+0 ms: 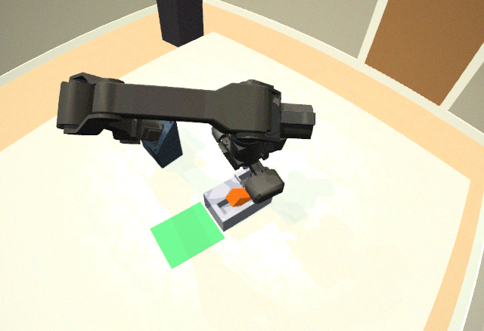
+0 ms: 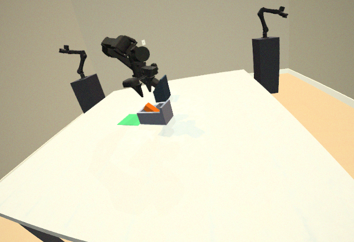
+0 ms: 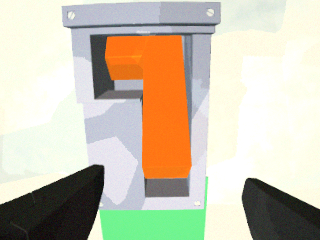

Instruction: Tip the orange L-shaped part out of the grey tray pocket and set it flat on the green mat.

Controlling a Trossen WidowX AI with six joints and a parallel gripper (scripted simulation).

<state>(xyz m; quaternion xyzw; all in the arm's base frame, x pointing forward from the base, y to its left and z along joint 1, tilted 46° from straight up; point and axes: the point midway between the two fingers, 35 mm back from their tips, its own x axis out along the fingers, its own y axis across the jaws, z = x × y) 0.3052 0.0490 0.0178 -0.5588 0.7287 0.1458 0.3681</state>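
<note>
The orange L-shaped part lies 100 mm below my gripper tip, 30 mm to the left of it and 10 mm behind it. Also, from my gripper tip: green mat: 160 mm below, 140 mm to the right, 60 mm behind.
</note>
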